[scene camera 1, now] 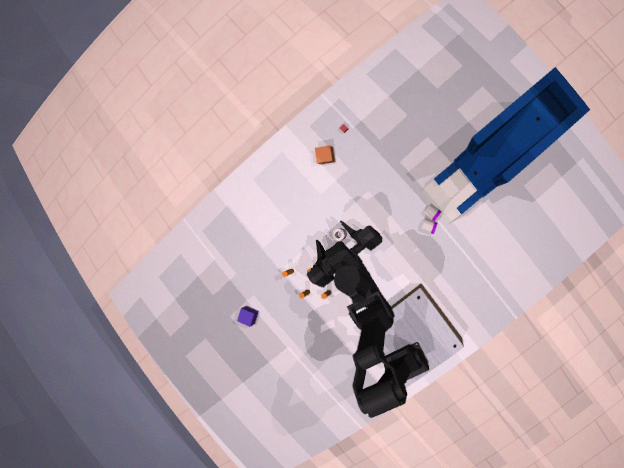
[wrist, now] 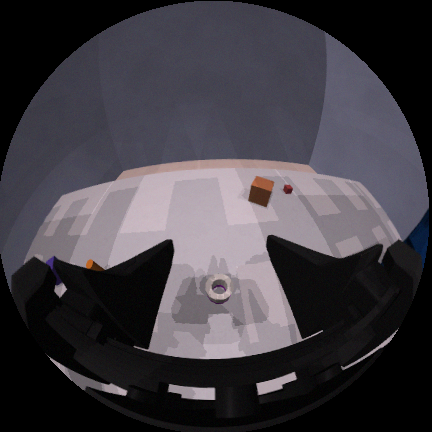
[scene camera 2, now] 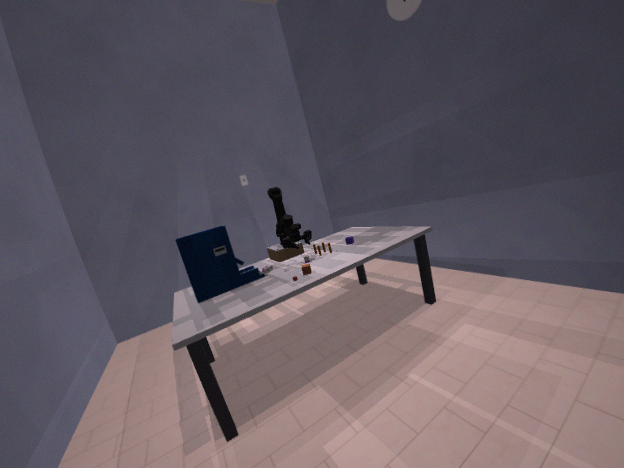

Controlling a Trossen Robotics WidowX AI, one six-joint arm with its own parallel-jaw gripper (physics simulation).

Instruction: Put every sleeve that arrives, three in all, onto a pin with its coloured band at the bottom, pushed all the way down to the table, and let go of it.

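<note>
A pale sleeve point(scene camera 1: 338, 234) point(scene camera 2: 306, 258) point(wrist: 218, 298) stands upright on the table, apart from the pins; its purple band shows low down in the wrist view. My gripper point(scene camera 1: 331, 232) point(wrist: 220, 243) is open, its fingers above and on either side of this sleeve, holding nothing. Two more sleeves point(scene camera 1: 431, 211) point(scene camera 1: 428, 226) lie on their sides by the chute mouth, purple bands facing right in scene camera 1. Orange pins point(scene camera 1: 287, 272) point(scene camera 1: 304, 293) point(scene camera 1: 326, 294) point(scene camera 2: 330, 247) stand left of the arm, with no sleeve on those visible; one is partly hidden behind the gripper.
The blue chute point(scene camera 1: 514, 136) point(scene camera 2: 209, 264) with a pale ramp is at the right of scene camera 1. An orange cube point(scene camera 1: 324, 154) point(scene camera 2: 305, 269) point(wrist: 261, 191), a red cube point(scene camera 1: 343, 128) point(wrist: 288, 189) and a purple cube point(scene camera 1: 247, 316) point(scene camera 2: 349, 240) sit on the table.
</note>
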